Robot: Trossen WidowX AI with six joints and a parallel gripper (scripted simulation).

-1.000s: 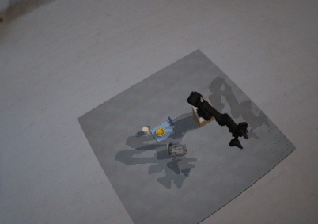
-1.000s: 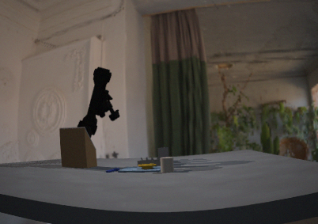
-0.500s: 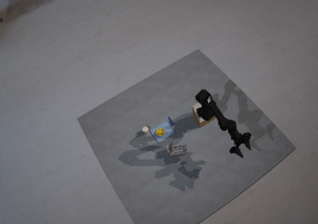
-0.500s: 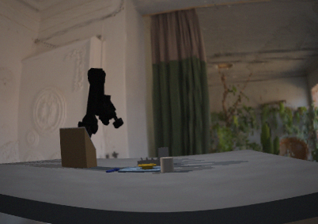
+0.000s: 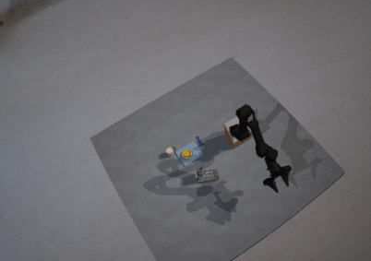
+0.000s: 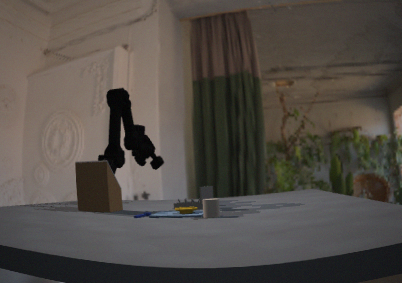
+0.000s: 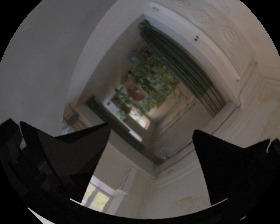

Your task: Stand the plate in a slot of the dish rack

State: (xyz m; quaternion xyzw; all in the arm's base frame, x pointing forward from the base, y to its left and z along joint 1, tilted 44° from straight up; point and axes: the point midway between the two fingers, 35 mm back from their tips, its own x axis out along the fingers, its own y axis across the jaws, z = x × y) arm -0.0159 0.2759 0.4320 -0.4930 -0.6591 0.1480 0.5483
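Now: gripper tip 58 cm to the left of the yellow plate, 36 cm short of it and 23 cm above it. Round my gripper tip: dish rack: 38 cm to the right, 31 cm ahead, 22 cm below; then cup: 64 cm to the right, 45 cm ahead, 22 cm below.
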